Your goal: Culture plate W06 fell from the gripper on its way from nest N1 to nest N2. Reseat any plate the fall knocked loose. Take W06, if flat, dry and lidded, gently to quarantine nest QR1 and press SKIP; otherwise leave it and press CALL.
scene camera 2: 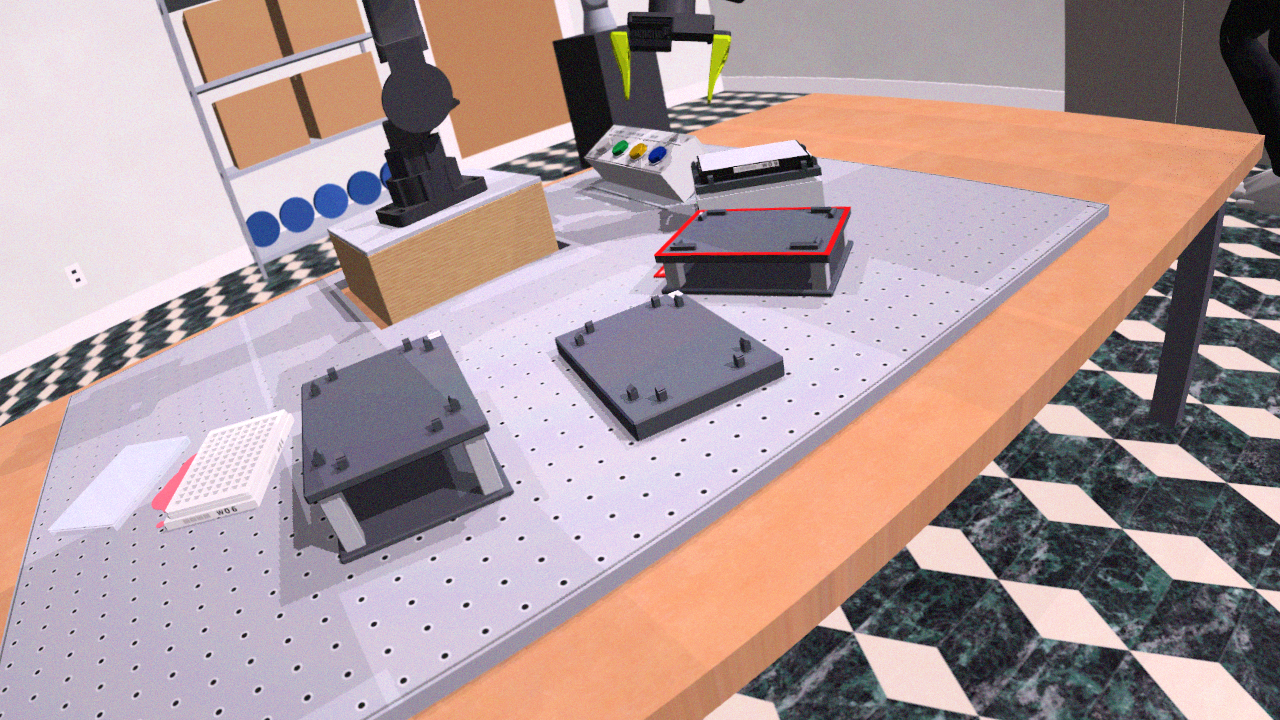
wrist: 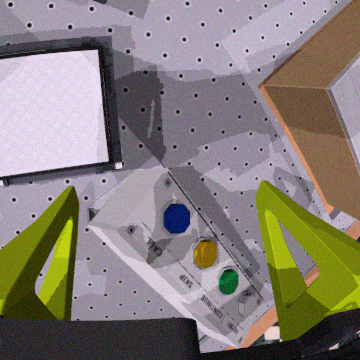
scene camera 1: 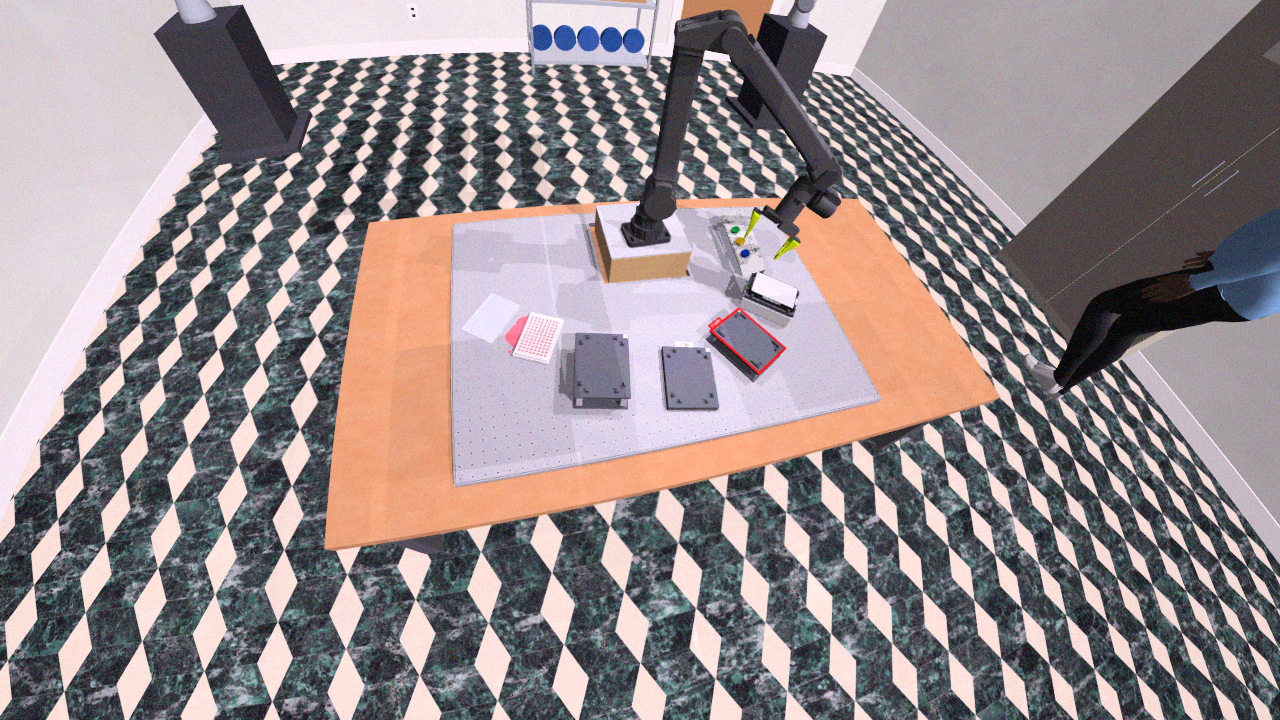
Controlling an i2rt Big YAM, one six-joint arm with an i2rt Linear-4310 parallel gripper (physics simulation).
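Seen in the pictures: gripper, fingertip midpoint: (scene camera 2: 667,100) (wrist: 169,191) (scene camera 1: 759,249); arm's base, link origin: (scene camera 2: 432,205) (scene camera 1: 645,234).
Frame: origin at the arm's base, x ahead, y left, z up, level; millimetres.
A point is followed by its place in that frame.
Observation:
Plate W06 (scene camera 1: 538,337) {x 217, y -335, z -74 mm} (scene camera 2: 234,461) {x 225, y -329, z -73 mm} lies lidless on the perforated board, wells showing, a pink-red spill (scene camera 1: 514,332) {x 181, y -388, z -85 mm} (scene camera 2: 170,486) {x 178, y -392, z -85 mm} beside it. A clear lid (scene camera 1: 490,317) {x 128, y -438, z -79 mm} (scene camera 2: 120,483) {x 132, y -436, z -79 mm} lies apart from it. The red-edged nest (scene camera 1: 747,340) {x 361, y 156, z -47 mm} (scene camera 2: 760,232) {x 367, y 157, z -47 mm} is empty. A white-topped plate (scene camera 1: 773,291) {x 247, y 286, z -18 mm} (scene camera 2: 751,158) {x 255, y 280, z -17 mm} (wrist: 50,115) {x 224, y 277, z -18 mm} lies in a dark holder, edges parallel to it in the wrist view. My gripper (scene camera 1: 760,248) {x 157, y 257, z 55 mm} (scene camera 2: 669,100) {x 157, y 257, z 55 mm} (wrist: 169,191) {x 157, y 257, z 55 mm} is open and empty above the button box, whose blue CALL button (scene camera 1: 744,253) {x 99, y 271, z -19 mm} (scene camera 2: 657,154) {x 103, y 270, z -19 mm} (wrist: 176,218) {x 99, y 275, z -16 mm} and yellow SKIP button (scene camera 2: 638,151) {x 56, y 278, z -19 mm} (wrist: 205,253) {x 51, y 283, z -16 mm} show between the fingers in the wrist view.
A raised grey nest (scene camera 1: 601,367) {x 359, y -221, z -28 mm} (scene camera 2: 393,411) {x 374, y -216, z -28 mm} and a low grey nest (scene camera 1: 689,377) {x 411, y -19, z -71 mm} (scene camera 2: 666,358) {x 426, y -26, z -71 mm} stand empty near the front. The arm's wooden base block (scene camera 1: 648,264) {x 76, y -12, z -36 mm} (scene camera 2: 456,259) {x 76, y -21, z -50 mm} (wrist: 305,110) {x 54, y 108, z -46 mm} stands beside the button box. A person (scene camera 1: 1154,291) is at the right.

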